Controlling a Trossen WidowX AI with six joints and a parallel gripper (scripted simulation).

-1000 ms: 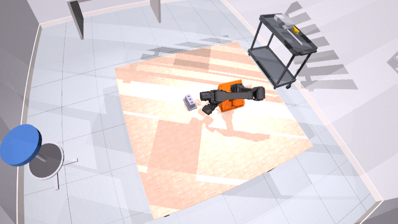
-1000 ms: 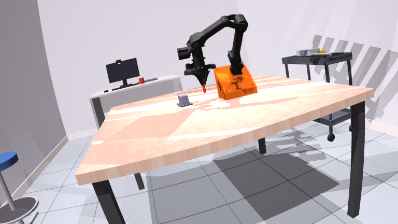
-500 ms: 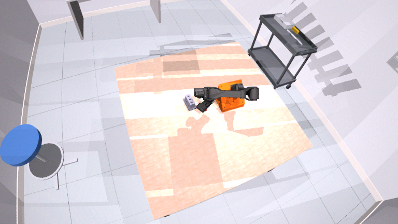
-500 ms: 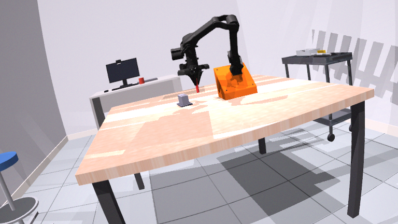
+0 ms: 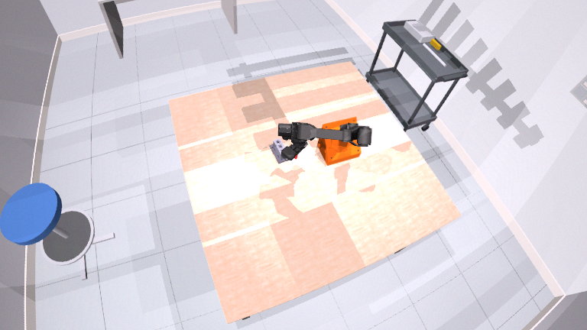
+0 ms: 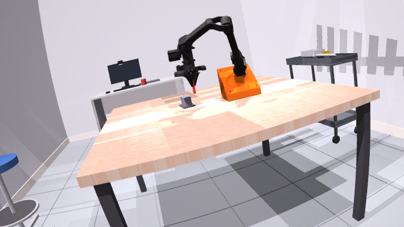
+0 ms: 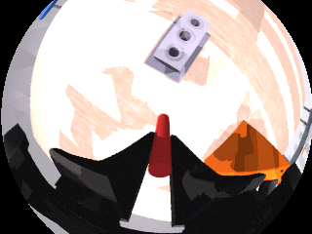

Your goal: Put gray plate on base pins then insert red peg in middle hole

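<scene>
The gray plate is 4 cm ahead of my gripper tip, 10 cm to the right of it and 7 cm below it. Round my gripper tip: dark base (4 cm ahead, 10 cm to the right, 11 cm below); red peg (right at my gripper tip).
</scene>
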